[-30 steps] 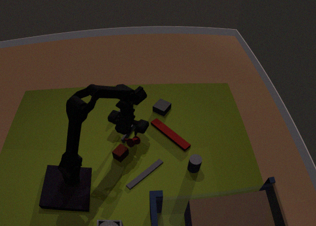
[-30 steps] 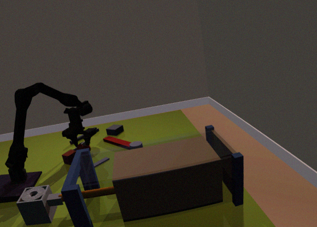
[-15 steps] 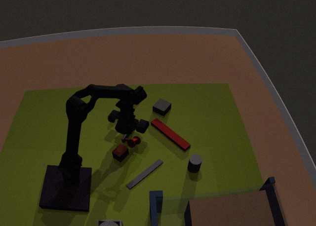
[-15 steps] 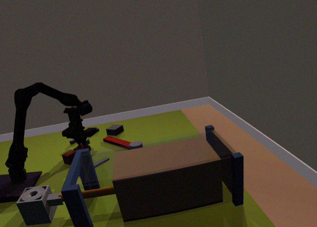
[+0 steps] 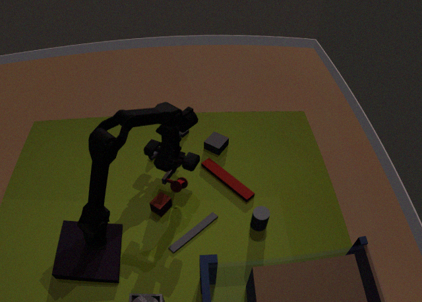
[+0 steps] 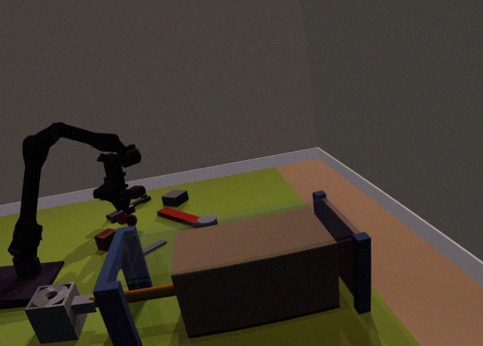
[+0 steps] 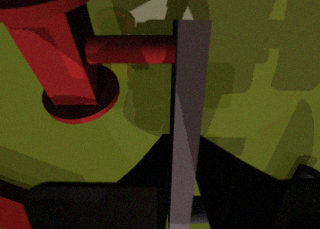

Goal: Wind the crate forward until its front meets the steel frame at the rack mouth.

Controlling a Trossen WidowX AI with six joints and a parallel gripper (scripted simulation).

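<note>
My gripper tip is now 6 cm to the left of the red crank grip and 1 cm below it. The rest, counted from my gripper tip: winch handle: 2 cm to the right, 1 cm above; grey block: 19 cm ahead, 13 cm to the left, 2 cm below; red bar: 19 cm ahead, 4 cm to the right, 3 cm below.
</note>
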